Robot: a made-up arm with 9 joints.
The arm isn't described. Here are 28 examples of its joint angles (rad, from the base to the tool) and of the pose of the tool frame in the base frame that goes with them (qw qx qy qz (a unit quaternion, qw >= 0); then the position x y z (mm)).
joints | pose
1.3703 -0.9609 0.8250 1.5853 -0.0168 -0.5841 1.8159 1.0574 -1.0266 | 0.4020 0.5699 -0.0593 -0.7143 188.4 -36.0 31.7
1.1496 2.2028 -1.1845 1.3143 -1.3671 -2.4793 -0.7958 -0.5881 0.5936 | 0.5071 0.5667 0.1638 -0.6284 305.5 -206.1 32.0
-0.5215 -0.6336 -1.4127 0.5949 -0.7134 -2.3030 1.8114 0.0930 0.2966 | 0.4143 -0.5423 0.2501 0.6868 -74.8 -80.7 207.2
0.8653 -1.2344 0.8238 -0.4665 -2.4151 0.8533 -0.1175 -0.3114 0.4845 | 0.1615 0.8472 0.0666 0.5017 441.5 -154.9 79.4
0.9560 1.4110 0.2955 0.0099 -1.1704 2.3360 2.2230 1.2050 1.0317 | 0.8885 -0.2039 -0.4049 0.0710 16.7 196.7 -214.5
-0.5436 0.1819 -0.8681 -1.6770 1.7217 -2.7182 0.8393 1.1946 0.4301 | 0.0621 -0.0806 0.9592 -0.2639 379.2 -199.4 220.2
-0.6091 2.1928 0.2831 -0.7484 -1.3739 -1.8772 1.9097 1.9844 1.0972 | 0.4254 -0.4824 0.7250 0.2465 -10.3 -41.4 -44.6
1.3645 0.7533 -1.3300 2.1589 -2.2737 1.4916 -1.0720 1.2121 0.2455 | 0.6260 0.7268 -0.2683 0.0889 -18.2 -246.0 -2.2
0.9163 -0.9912 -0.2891 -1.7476 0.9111 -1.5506 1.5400 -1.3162 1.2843 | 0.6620 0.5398 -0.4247 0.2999 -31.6 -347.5 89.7
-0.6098 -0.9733 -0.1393 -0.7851 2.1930 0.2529 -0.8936 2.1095 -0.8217 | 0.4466 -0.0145 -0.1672 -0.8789 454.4 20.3 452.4
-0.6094 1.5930 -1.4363 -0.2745 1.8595 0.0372 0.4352 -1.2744 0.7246 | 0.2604 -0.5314 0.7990 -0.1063 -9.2 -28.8 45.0
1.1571 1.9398 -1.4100 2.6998 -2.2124 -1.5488 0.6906 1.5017 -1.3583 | 0.1805 0.6672 0.6885 0.2197 575.9 -140.2 -103.8
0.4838 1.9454 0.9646 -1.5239 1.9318 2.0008 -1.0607 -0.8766 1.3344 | 0.5409 -0.6504 -0.5153 0.1374 149.1 413.4 -316.5
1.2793 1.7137 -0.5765 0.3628 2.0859 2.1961 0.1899 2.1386 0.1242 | 0.6527 -0.1668 0.7043 -0.2240 89.0 122.6 -180.9
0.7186 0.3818 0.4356 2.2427 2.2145 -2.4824 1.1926 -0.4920 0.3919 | 0.7016 0.6487 -0.2350 0.1779 88.4 -390.7 -6.2
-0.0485 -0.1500 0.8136 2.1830 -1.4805 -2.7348 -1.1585 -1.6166 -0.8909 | 0.8413 0.2124 0.1126 -0.4842 346.2 -129.3 342.5
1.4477 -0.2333 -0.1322 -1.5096 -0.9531 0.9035 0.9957 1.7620 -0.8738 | 0.7620 0.3520 -0.4029 0.3649 220.6 52.9 -194.7
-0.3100 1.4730 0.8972 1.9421 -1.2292 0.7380 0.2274 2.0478 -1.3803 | 0.7992 -0.4483 -0.3986 -0.0373 240.3 16.1 -84.0
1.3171 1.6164 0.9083 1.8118 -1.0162 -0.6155 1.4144 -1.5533 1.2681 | 0.5641 0.0000 -0.7706 0.2965 -20.9 332.6 -304.8
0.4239 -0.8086 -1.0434 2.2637 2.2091 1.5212 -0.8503 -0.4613 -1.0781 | 0.2820 -0.5011 -0.5904 -0.5664 -1.4 73.4 -84.5
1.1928 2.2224 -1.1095 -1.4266 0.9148 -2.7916 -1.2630 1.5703 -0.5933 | 0.0419 0.3563 -0.5199 -0.7753 32.3 79.0 -254.3
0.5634 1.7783 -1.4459 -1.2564 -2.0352 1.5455 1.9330 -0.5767 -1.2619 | 0.9404 0.2534 0.1716 -0.1483 115.6 -346.5 71.9
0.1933 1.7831 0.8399 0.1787 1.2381 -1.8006 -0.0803 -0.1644 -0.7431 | 0.0754 0.4169 -0.1015 0.9001 138.8 10.3 39.0
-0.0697 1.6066 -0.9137 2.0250 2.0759 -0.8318 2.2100 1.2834 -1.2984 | 0.5921 -0.2208 0.7720 0.0683 305.0 186.4 256.5
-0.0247 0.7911 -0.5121 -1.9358 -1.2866 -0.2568 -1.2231 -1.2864 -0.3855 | 0.1105 -0.1534 0.7357 0.6504 282.8 -78.0 109.0
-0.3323 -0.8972 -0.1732 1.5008 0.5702 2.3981 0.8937 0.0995 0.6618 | 0.7952 -0.0291 -0.2601 -0.5470 103.7 93.1 215.0
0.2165 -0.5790 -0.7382 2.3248 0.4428 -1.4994 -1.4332 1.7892 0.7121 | 0.1398 0.1283 0.9497 0.2489 6.4 36.7 55.9
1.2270 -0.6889 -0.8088 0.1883 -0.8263 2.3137 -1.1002 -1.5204 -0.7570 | 0.4203 -0.5588 0.7143 -0.0305 227.2 237.7 -371.7
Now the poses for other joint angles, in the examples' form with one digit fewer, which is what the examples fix.
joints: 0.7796 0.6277 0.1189 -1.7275 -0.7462 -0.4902 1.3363 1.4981 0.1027
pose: 0.876 -0.055 0.221 0.425 328 73 -113
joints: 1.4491 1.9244 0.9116 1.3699 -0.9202 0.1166 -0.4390 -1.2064 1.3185
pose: 0.068 -0.623 -0.758 -0.182 298 287 -244
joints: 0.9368 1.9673 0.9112 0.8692 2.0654 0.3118 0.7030 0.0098 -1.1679
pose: 0.267 -0.220 -0.740 0.576 38 -88 -172
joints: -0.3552 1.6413 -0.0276 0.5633 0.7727 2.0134 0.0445 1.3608 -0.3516
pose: 0.045 -0.550 0.601 -0.578 89 -79 -33
